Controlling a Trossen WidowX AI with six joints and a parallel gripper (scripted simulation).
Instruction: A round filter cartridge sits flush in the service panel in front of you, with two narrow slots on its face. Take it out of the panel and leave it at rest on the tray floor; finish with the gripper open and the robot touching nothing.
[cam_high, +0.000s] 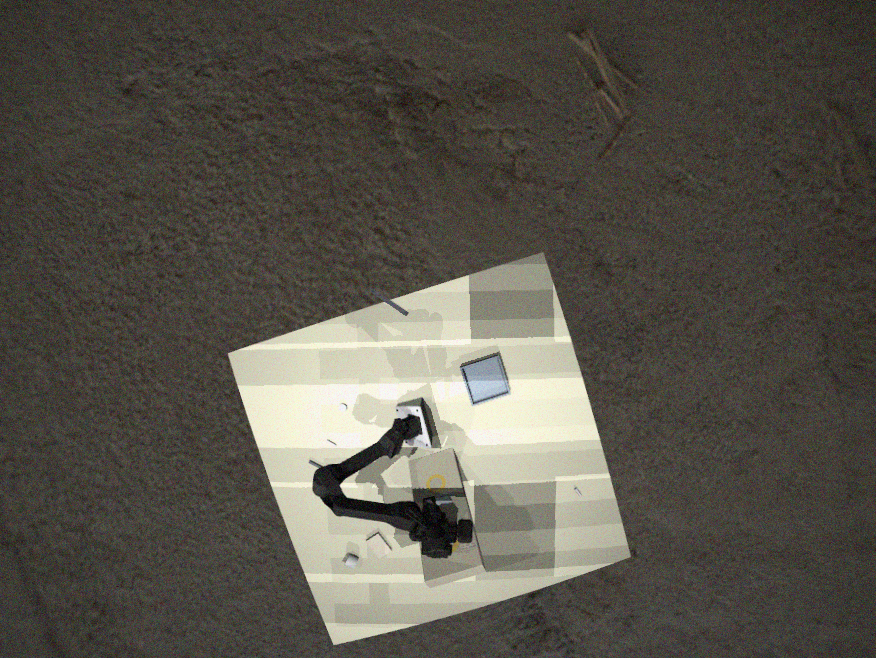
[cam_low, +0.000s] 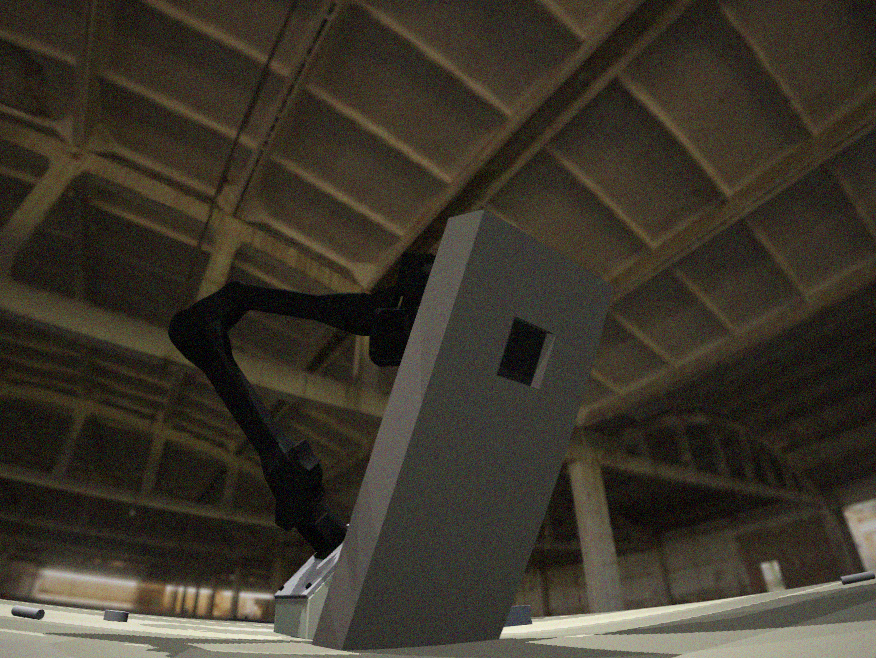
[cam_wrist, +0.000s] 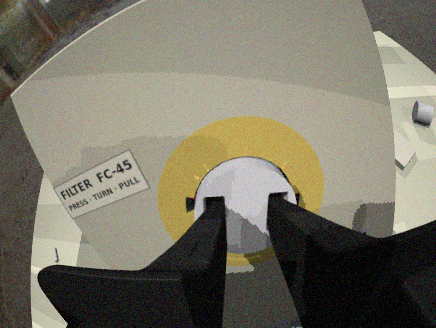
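Now: gripper tip 44 cm past the blue-grey tray, 26 cm above it and 22 cm to the right of it. Also, from my gripper tip: round filter cartridge (1 cm below, 1 cm ahead); short bar (48 cm to the right, 27 cm below, 21 cm behind); flat white block (29 cm to the right, 27 cm below, 15 cm ahead).
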